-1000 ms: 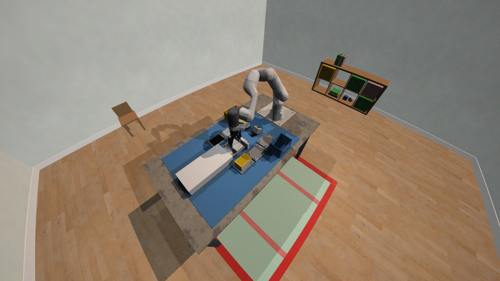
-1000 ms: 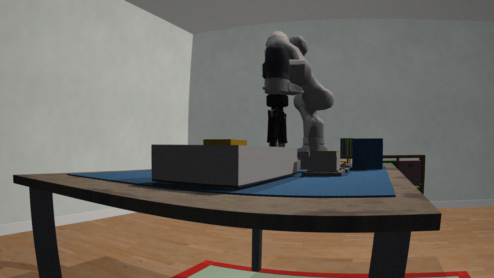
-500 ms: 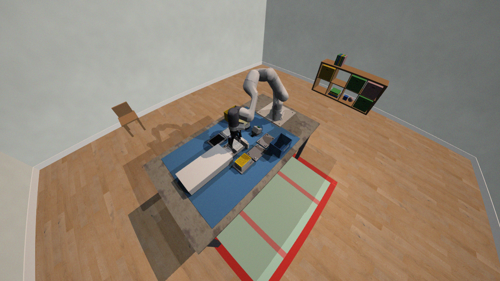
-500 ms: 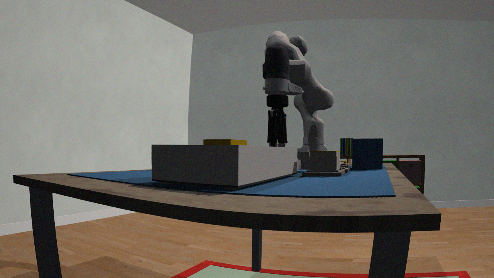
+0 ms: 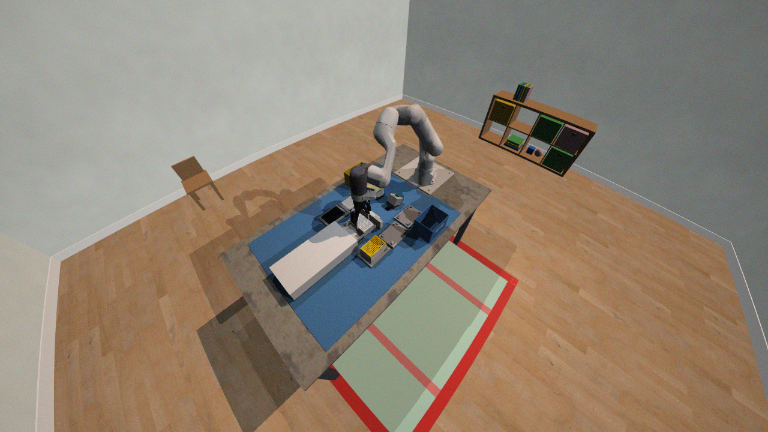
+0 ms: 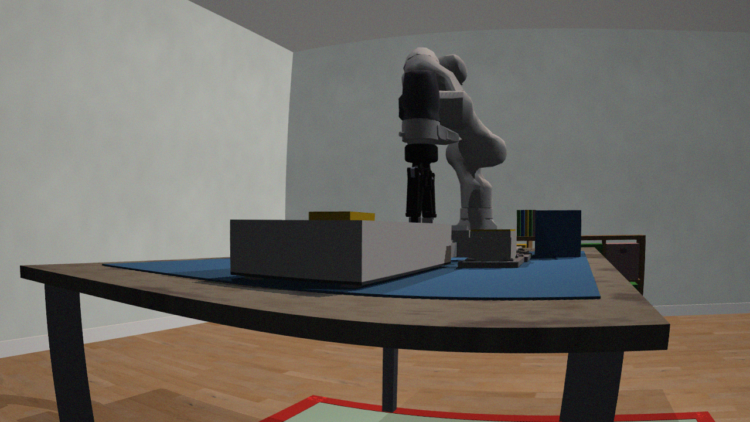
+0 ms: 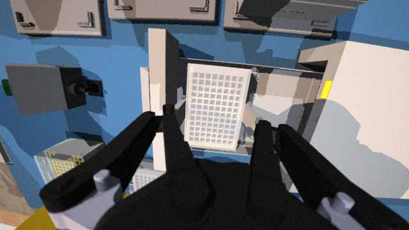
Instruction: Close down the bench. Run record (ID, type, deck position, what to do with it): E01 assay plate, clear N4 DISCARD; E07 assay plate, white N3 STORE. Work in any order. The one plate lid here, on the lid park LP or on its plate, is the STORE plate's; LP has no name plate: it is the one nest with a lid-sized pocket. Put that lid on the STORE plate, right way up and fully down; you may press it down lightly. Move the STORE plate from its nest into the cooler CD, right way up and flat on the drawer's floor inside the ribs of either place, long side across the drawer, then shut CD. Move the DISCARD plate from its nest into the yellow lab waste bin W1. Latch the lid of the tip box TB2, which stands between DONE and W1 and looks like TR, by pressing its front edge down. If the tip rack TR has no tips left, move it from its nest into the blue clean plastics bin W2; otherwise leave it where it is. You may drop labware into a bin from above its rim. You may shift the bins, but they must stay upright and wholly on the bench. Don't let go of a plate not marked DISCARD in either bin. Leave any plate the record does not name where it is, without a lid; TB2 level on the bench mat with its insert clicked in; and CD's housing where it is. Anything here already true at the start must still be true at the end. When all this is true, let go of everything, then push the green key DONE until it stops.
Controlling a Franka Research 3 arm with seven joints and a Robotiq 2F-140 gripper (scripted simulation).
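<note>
My hand is 30 mm short of the cooler drawer, 30 mm above it and 10 mm to the left of it. Also, from my hand: plate lid: 10 mm below; then tip rack TR: 160 mm to the left, 110 mm ahead, 10 mm below; then white plate: 20 mm below.
</note>
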